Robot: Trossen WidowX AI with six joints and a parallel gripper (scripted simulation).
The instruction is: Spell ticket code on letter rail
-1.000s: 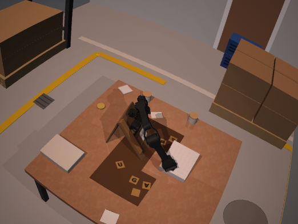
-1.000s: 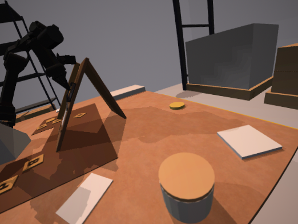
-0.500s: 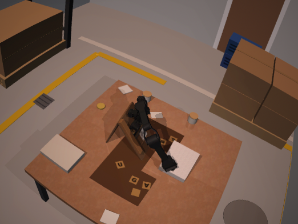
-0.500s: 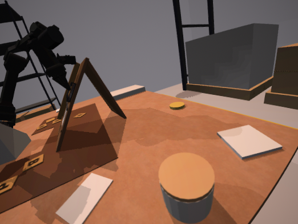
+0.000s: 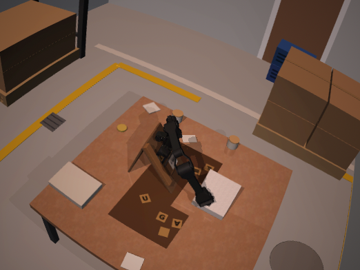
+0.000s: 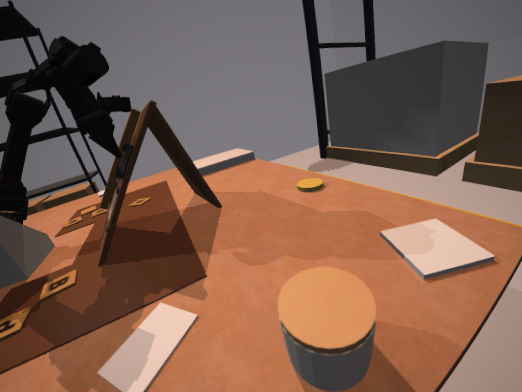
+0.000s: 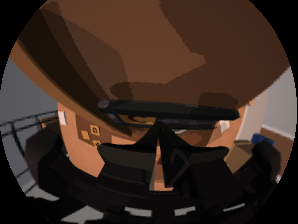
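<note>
The white ticket lies 4 cm behind my gripper tip, 5 cm to the right of it and 8 cm below it. From my gripper tip the other things lie so: dark mat 14 cm behind, 6 cm to the left, 19 cm below; yellow disc 42 cm ahead, 18 cm to the right, 18 cm below; white card 1 cm behind, 39 cm to the right, 19 cm below.
</note>
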